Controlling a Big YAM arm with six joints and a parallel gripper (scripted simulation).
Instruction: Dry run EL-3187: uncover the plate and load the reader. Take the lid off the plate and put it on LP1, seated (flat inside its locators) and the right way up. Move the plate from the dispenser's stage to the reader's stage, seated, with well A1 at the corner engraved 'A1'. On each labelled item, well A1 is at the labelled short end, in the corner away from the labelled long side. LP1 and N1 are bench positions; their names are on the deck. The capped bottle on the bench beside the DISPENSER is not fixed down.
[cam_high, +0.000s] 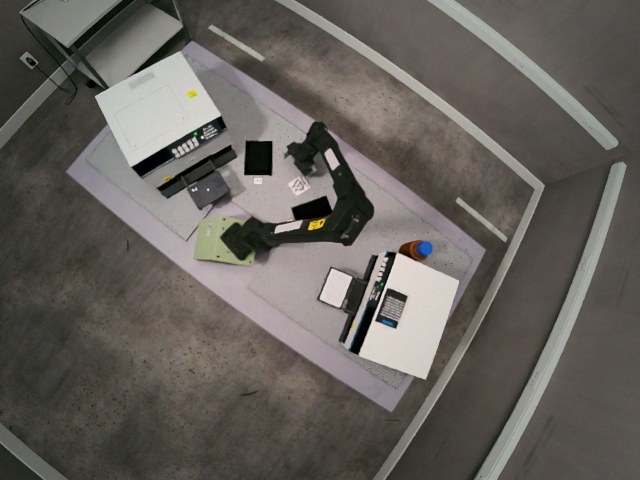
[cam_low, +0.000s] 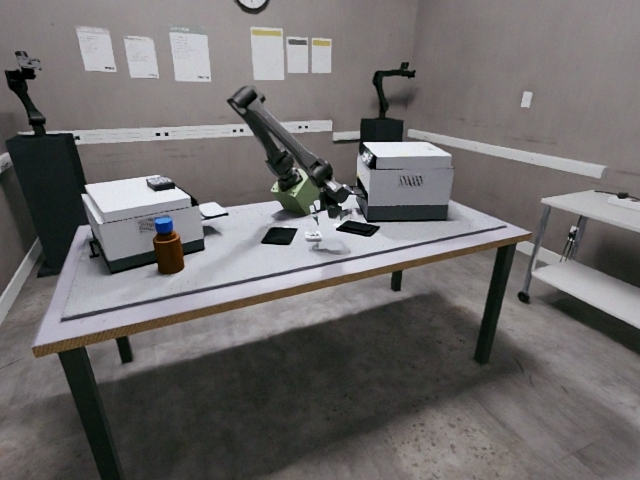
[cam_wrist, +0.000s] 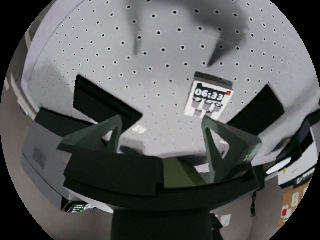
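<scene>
My hand is 430 mm to the left of the white well plate, 290 mm past it and 10 mm below it. Also, from my hand: black pad (180 mm to the right, 90 mm behind, 70 mm below); then white label (120 mm behind, 90 mm to the left, 80 mm below); then brown capped bottle (620 mm to the right, 40 mm above, 30 mm ahead).
</scene>
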